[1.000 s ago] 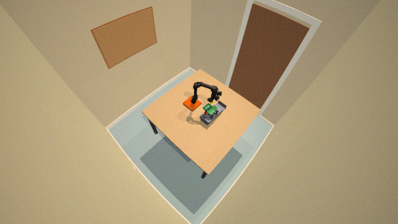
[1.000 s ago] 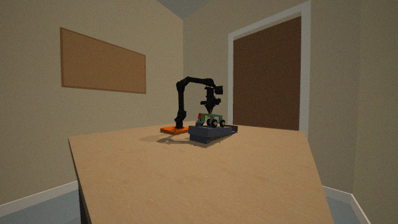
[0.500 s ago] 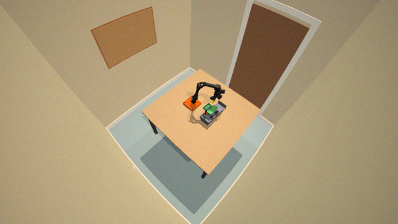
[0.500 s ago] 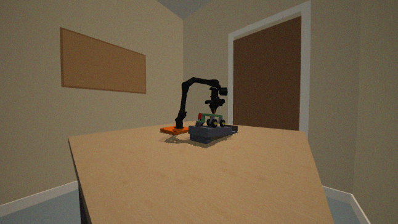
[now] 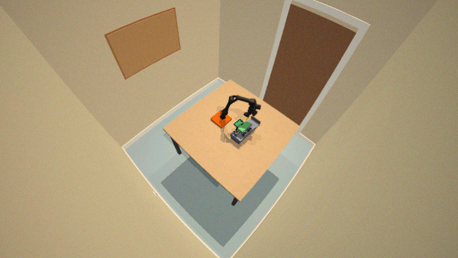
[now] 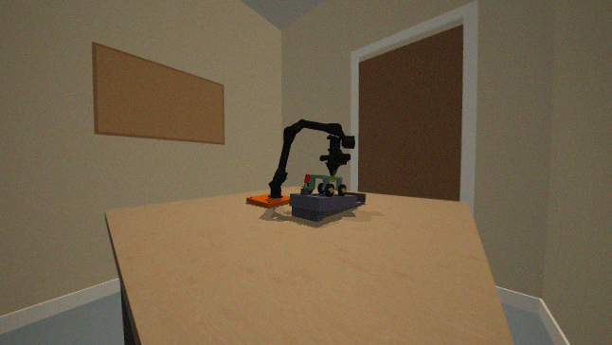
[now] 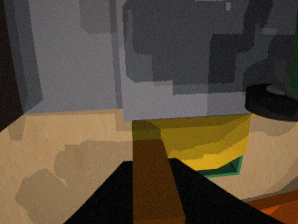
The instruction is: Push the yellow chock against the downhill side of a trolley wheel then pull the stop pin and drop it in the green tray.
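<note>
Right now the red-headed stop pin is 26 cm to the right of my gripper tip, 8 cm ahead of it and 2 cm below it. The rest, counted from my gripper tip: yellow chock: 2 cm to the right, 1 cm below; then trolley: 15 cm to the right, 9 cm ahead, 3 cm below; then grey ramp: 14 cm to the right, 10 cm below, 9 cm ahead.
</note>
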